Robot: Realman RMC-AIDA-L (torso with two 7-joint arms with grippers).
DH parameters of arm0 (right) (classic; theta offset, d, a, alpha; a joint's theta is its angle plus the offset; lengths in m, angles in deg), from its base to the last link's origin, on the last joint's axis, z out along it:
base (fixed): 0 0 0 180
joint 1: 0 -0.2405 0 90
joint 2: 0 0 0 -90
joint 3: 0 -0.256 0 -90
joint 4: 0 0 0 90
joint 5: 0 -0.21 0 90
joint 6: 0 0 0 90
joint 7: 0 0.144 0 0
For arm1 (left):
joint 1: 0 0.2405 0 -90
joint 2: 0 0 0 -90
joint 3: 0 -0.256 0 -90
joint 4: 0 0 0 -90
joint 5: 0 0.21 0 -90
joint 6: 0 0 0 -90
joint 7: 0 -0.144 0 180
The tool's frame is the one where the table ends.
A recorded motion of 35 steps. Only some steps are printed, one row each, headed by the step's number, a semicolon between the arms.
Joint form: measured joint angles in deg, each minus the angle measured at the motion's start. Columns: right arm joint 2, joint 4, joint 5, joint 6, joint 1, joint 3, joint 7; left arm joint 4, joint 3, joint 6, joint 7, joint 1, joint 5, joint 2.
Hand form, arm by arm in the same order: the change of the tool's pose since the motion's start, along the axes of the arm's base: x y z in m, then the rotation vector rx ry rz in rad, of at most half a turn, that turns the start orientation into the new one. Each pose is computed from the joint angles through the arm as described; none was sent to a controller.
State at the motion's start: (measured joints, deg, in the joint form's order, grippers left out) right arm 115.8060 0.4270 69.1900 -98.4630 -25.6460 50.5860 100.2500; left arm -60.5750 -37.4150 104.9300 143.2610 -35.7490 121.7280 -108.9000
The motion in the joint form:
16: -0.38 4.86 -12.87 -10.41 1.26 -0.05 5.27; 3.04 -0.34 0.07 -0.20 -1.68 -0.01 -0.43
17: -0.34 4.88 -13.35 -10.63 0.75 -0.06 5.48; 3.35 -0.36 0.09 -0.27 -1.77 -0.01 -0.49
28: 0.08 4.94 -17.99 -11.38 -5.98 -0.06 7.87; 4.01 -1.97 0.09 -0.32 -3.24 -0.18 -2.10
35: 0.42 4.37 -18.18 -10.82 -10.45 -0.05 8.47; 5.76 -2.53 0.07 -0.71 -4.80 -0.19 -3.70
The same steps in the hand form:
16: -0.0109 0.0049 0.0523 0.1938 0.2028 0.0778; 0.0060 0.0037 -0.0118 -0.0429 -0.0295 -0.0043
17: -0.0137 0.0073 0.0534 0.1979 0.2116 0.0864; 0.0061 0.0037 -0.0131 -0.0473 -0.0326 -0.0041
28: -0.0486 0.0387 0.0617 0.2195 0.2950 0.1785; 0.0190 0.0055 -0.0298 -0.0925 -0.0456 -0.0344
35: -0.0728 0.0556 0.0580 0.1936 0.3151 0.2346; 0.0295 0.0064 -0.0465 -0.1357 -0.0734 -0.0539

